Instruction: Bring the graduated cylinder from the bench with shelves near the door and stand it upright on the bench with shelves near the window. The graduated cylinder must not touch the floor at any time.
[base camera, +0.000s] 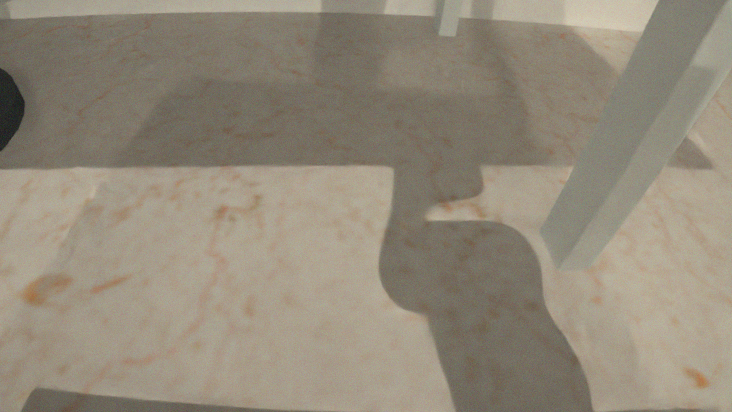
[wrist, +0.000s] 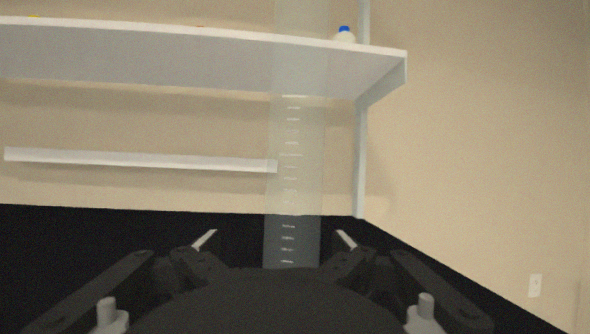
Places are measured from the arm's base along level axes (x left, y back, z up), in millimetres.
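Where they show: gripper, between the fingertips: (wrist: 277, 242).
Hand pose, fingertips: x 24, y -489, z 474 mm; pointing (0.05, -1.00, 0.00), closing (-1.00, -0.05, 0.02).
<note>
Things, the pixels of their centre, and the offset from my fingertips. "pt": a spot on its surface instead. Level surfaces: height alone.
- graduated cylinder, middle of its body: (wrist: 295, 165) dz +60, dx -11, dy +1 mm
- black bench top, height of its surface: dz -108 mm
- blue-capped bottle, a spot on its surface: (wrist: 344, 37) pt dz +473, dx -153, dy -452 mm
- marble floor, height of its surface: dz -870 mm
The graduated cylinder (wrist: 296, 165), clear with white marks, stands upright on the black bench top (wrist: 60, 235) in the wrist view. Its top runs out of the frame and its foot is hidden behind the gripper body. My gripper (wrist: 277, 242) is open, with its fingertips wide apart on either side of the cylinder's lower part as seen in this view. Neither fingertip touches the cylinder. How deep the cylinder stands between the fingers is hard to tell.
A white shelf (wrist: 150, 30) with a blue-capped bottle (wrist: 344, 37) crosses above, held by an upright post (wrist: 359, 165). A white rail (wrist: 140, 160) runs below it. Pale bench legs (base camera: 624, 148) (base camera: 449, 20) stand on the marble floor (base camera: 307, 286). A dark rounded object (base camera: 8, 110) shows at left.
</note>
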